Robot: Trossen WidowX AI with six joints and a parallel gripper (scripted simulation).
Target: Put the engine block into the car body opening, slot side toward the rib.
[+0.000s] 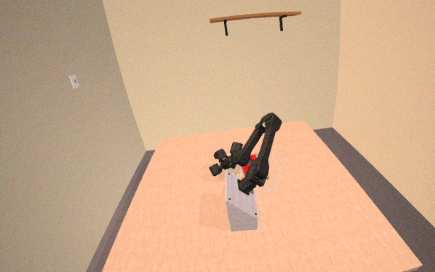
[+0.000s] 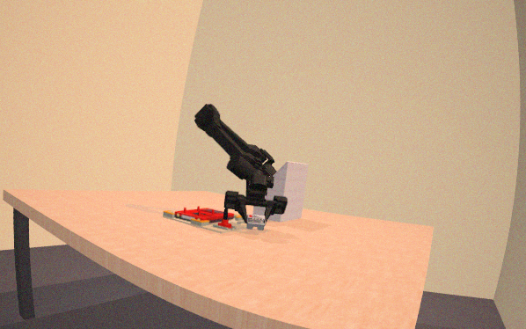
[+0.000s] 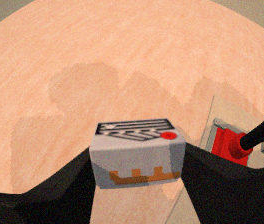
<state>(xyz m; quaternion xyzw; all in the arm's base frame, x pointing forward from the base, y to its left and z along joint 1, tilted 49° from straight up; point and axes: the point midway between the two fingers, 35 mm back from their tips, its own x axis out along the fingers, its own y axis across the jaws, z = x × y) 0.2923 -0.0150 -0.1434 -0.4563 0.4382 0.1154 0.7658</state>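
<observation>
The grey engine block is right at my gripper tip.
</observation>
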